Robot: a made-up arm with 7 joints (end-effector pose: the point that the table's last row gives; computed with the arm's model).
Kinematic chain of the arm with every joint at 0, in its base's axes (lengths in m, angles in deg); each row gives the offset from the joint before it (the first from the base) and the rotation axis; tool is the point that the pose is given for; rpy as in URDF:
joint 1: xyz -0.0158 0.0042 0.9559 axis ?
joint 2: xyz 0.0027 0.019 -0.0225 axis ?
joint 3: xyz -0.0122 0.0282 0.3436 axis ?
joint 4: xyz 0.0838 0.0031 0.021 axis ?
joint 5: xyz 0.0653 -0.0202 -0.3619 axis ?
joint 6: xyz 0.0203 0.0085 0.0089 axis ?
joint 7: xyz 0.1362 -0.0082 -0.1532 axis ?
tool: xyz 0.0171 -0.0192 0.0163 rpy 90 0 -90
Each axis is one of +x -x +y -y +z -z.
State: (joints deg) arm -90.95 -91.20 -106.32 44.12 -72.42 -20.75 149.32
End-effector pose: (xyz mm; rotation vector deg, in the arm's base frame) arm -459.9 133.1 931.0 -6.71 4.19 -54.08
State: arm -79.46 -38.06 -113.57 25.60 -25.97 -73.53 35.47
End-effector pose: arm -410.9 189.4 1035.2 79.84 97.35 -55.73
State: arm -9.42 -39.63 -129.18 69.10 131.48 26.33 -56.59
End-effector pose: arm -529.3 -267.4 767.2 25.34 58.59 -12.85
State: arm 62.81 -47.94 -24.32 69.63 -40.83 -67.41 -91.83
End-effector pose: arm -49.5 -59.4 1551.7 -18.97 89.96 -125.28
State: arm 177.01 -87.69 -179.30 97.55 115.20 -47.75 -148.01
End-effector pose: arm 394.1 -277.8 507.1 36.79 -49.51 -35.56
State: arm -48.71 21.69 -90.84 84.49 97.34 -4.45 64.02
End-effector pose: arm -433.6 -298.5 1320.0 23.01 35.60 -52.08
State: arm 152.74 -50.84 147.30 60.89 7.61 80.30 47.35
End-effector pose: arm 125.2 -461.8 659.7 -75.94 -62.07 -126.30
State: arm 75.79 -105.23 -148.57 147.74 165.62 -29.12 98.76
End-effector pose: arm -26.6 -536.1 389.5 58.20 -108.00 -61.81
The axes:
joint 1: +z
joint 2: +y
joint 3: +z
joint 4: -y
joint 5: -z
joint 6: +y
joint 7: -z

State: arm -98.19 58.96 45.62 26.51 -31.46 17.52 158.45
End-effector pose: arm 349.7 -154.8 687.1 94.90 35.34 101.04
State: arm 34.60 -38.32 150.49 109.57 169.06 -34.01 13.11
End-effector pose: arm -650.2 -39.6 941.3 51.02 -19.86 -88.71
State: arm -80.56 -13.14 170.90 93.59 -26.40 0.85 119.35
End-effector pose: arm -29.0 698.9 1366.3 121.23 -11.09 -122.95
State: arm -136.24 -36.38 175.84 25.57 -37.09 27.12 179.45
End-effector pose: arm 225.3 179.7 629.8 20.97 158.51 79.68
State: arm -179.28 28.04 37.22 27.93 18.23 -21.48 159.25
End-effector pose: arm -427.5 -301.3 812.7 55.06 -37.89 -43.69
